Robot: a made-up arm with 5 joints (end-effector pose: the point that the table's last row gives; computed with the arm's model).
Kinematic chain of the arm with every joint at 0, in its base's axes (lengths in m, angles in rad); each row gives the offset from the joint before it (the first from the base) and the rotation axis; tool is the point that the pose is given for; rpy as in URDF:
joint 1: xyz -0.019 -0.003 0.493 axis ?
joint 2: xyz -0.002 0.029 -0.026 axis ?
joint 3: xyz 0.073 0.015 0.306 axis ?
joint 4: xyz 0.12 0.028 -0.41 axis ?
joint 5: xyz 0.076 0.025 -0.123 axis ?
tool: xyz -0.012 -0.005 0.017 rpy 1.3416 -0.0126 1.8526
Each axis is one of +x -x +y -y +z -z.
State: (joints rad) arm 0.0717 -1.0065 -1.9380 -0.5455 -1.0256
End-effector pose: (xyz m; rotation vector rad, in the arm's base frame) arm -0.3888 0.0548 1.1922 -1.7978 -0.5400 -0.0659
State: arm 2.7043 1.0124 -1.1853 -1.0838 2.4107
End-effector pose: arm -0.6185 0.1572 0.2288 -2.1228 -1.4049 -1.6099
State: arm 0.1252 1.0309 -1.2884 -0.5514 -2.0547
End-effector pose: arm 0.6193 0.1667 0.1848 1.5971 -1.8421 -1.7135
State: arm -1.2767 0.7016 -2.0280 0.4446 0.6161
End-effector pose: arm 0.3085 -0.7399 0.6523 0.4936 -0.2381 0.1486
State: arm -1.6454 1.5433 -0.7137 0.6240 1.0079
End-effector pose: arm 0.0862 0.0023 -0.0402 2.6441 -0.0584 -1.0364
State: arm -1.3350 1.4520 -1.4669 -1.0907 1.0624
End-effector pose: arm 0.2142 -0.5238 0.0339 0.3036 -0.7068 -0.0309
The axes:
joint 1: +z
joint 2: +y
joint 3: +y
joint 4: +y
joint 5: -z

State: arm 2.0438 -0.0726 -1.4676 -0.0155 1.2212
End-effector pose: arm -0.3731 0.4551 0.9505 -1.3157 -0.0287 -2.4955
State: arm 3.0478 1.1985 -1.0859 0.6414 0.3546
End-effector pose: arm -0.3826 -0.0657 -0.0310 1.5055 -1.7187 -1.0331
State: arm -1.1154 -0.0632 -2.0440 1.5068 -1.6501
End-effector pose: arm 0.2645 -0.3876 1.0485 0.1323 1.7813 1.4471
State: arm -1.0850 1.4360 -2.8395 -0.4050 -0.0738
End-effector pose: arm 0.4459 -0.6884 0.5734 -0.5379 0.2402 0.4829
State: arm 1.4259 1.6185 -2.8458 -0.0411 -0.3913
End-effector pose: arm 0.0165 0.8485 0.3866 0.9704 -0.1840 -2.9317
